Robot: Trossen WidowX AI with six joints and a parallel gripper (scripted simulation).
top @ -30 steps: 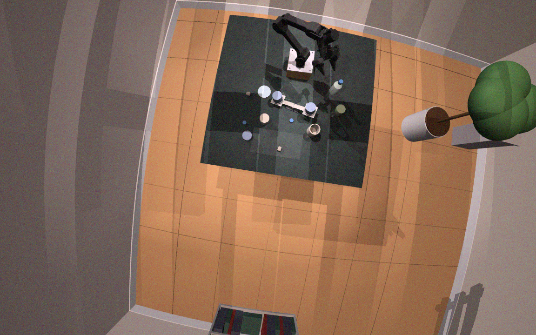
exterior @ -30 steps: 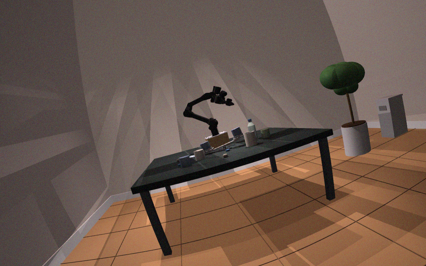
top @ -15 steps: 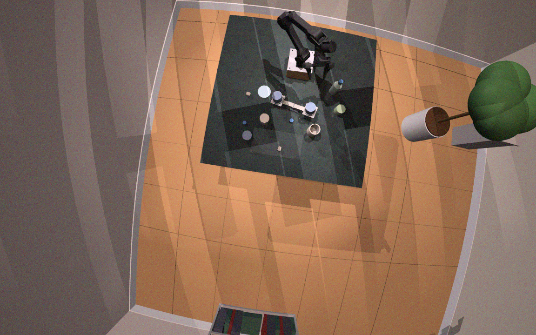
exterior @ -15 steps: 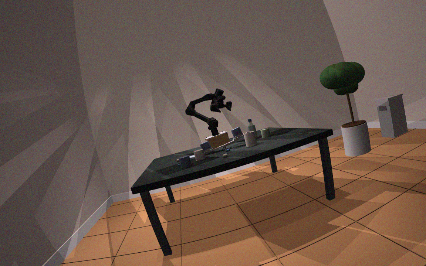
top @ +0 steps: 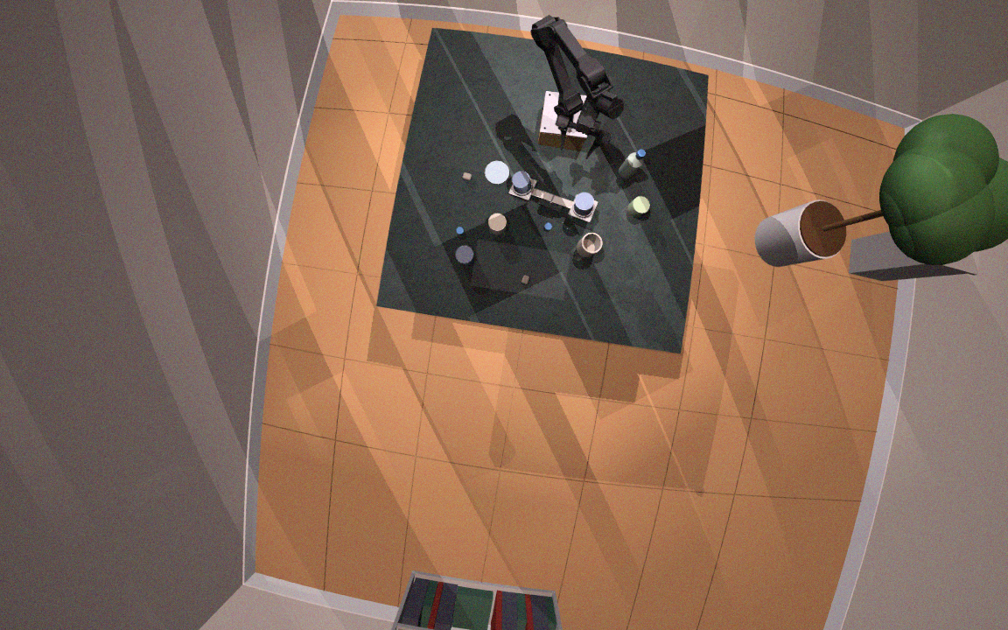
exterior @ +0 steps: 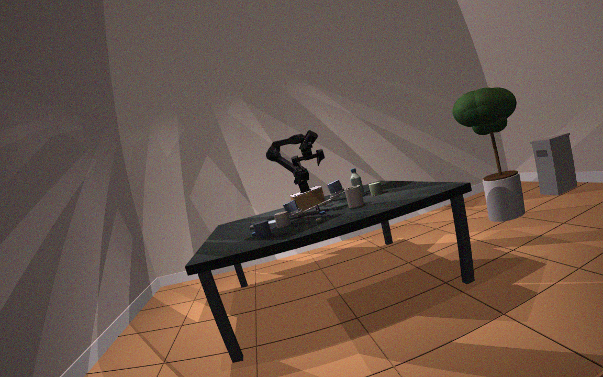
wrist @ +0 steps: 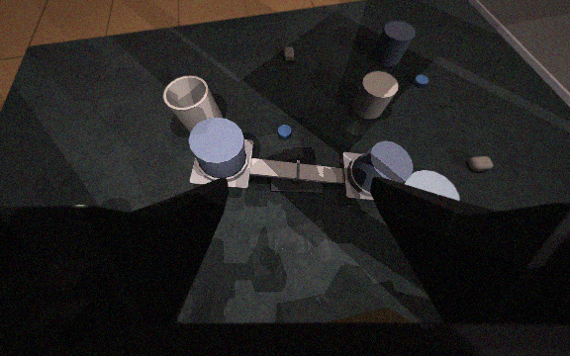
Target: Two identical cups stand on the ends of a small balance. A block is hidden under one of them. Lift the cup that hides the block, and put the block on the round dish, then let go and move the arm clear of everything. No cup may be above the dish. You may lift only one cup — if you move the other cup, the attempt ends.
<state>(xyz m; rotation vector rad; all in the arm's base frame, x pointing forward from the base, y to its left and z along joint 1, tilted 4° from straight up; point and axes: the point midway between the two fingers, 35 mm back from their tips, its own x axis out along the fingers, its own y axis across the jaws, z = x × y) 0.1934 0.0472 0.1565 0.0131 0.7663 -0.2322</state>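
My gripper tip is now 20 cm above the grey block, 16 cm to the left of it and 6 cm short of it. Round my gripper tip: bottle 27 cm to the left, 13 cm below, 9 cm behind; then beige mug 26 cm ahead, 20 cm below, 14 cm to the left; then balance beam 20 cm below, 9 cm ahead, 3 cm to the right.
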